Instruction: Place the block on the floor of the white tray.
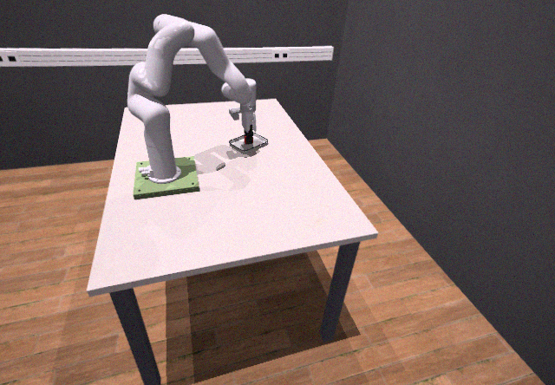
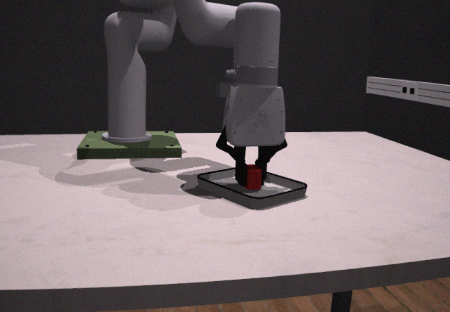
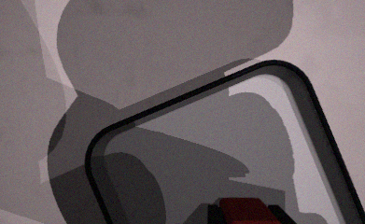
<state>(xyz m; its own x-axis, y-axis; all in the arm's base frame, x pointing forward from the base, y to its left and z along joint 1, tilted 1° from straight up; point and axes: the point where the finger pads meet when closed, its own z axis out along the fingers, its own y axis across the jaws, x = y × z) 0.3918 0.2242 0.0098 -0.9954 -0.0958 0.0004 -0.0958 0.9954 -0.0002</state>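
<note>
Right now the red block is 10 mm below my hand. Round my hand: white tray (20 mm below).
</note>
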